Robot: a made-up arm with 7 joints. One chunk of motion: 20 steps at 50 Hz.
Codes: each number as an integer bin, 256 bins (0 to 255) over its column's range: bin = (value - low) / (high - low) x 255, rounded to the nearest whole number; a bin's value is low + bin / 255 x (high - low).
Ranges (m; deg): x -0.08..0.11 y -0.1..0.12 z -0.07..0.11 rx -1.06..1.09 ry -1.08..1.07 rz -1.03..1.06
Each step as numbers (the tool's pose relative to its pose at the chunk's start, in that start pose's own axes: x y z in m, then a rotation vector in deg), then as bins.
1 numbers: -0.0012 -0.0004 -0.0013 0.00 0.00 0.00
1 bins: 106 115 97 126 128 126
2 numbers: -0.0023 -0.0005 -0.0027 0.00 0.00 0.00
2 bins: 104 115 95 126 128 126
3 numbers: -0.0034 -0.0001 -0.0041 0.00 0.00 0.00
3 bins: 103 116 93 126 128 126
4 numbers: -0.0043 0.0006 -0.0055 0.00 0.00 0.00
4 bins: 102 117 91 126 128 126
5 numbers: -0.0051 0.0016 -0.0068 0.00 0.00 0.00
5 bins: 101 118 90 126 128 126
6 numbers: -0.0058 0.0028 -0.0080 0.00 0.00 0.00
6 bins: 100 119 88 126 128 126
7 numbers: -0.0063 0.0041 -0.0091 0.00 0.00 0.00
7 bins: 99 121 86 126 128 126
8 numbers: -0.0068 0.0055 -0.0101 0.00 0.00 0.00
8 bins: 98 122 85 126 128 126
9 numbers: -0.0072 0.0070 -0.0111 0.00 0.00 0.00
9 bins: 98 124 83 126 128 126
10 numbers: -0.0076 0.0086 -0.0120 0.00 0.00 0.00
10 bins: 97 126 82 126 128 126
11 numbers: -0.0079 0.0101 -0.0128 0.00 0.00 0.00
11 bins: 97 128 81 126 128 126
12 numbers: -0.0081 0.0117 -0.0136 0.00 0.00 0.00
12 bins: 96 129 80 126 128 126
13 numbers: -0.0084 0.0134 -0.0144 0.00 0.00 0.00
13 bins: 96 131 79 126 128 126
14 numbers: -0.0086 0.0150 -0.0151 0.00 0.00 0.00
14 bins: 96 133 78 126 128 126
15 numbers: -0.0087 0.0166 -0.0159 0.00 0.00 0.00
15 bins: 96 135 77 126 128 126
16 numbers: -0.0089 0.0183 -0.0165 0.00 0.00 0.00
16 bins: 95 137 76 126 128 126
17 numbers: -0.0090 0.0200 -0.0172 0.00 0.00 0.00
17 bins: 95 139 75 126 128 126
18 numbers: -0.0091 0.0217 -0.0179 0.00 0.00 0.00
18 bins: 95 141 74 126 128 126
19 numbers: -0.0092 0.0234 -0.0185 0.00 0.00 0.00
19 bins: 95 143 73 126 128 126
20 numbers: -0.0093 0.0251 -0.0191 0.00 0.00 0.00
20 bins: 95 145 72 126 128 126
